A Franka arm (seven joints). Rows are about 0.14 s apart.
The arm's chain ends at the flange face. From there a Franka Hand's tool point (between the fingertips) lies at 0.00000 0.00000 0.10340 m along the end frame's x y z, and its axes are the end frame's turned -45 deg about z.
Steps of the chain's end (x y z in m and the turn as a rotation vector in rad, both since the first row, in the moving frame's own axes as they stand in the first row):
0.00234, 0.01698, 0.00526, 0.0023, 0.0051, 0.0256
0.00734, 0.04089, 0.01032, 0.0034, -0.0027, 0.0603
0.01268, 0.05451, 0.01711, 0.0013, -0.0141, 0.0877
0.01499, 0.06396, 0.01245, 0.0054, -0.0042, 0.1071
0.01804, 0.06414, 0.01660, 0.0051, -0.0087, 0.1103
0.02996, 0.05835, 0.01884, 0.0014, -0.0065, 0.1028
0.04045, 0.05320, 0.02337, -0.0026, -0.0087, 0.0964
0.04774, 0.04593, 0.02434, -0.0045, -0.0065, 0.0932
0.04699, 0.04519, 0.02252, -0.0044, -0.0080, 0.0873
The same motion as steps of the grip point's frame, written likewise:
-0.00981, 0.01387, 0.00526, -0.0020, 0.0052, 0.0256
-0.02366, 0.03366, 0.01032, 0.0043, 0.0005, 0.0603
-0.03046, 0.04635, 0.01710, 0.0109, -0.0091, 0.0877
-0.03450, 0.05513, 0.01245, 0.0068, 0.0008, 0.1071
-0.03280, 0.05709, 0.01659, 0.0098, -0.0025, 0.1103
-0.02042, 0.06185, 0.01884, 0.0056, -0.0036, 0.1028
-0.00982, 0.06574, 0.02337, 0.0043, -0.0080, 0.0964
0.00048, 0.06605, 0.02434, 0.0014, -0.0078, 0.0932
0.00038, 0.06488, 0.02252, 0.0025, -0.0088, 0.0873

